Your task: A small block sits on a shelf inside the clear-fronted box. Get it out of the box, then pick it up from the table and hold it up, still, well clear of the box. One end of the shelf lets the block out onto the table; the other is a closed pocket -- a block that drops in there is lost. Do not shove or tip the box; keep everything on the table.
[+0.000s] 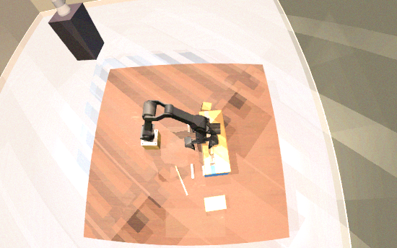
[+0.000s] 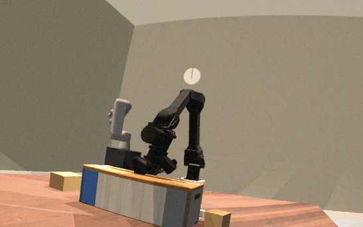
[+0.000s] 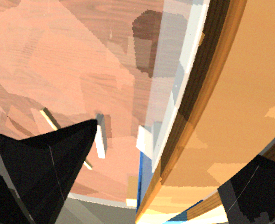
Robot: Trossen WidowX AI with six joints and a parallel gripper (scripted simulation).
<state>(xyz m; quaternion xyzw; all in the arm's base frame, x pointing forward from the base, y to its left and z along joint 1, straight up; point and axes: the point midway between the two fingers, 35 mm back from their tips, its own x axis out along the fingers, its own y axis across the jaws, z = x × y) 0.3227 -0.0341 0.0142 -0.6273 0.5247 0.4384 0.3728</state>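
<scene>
My gripper tip is now 19 cm to the left of the thin stick, 11 cm past it and 8 cm above it.
</scene>
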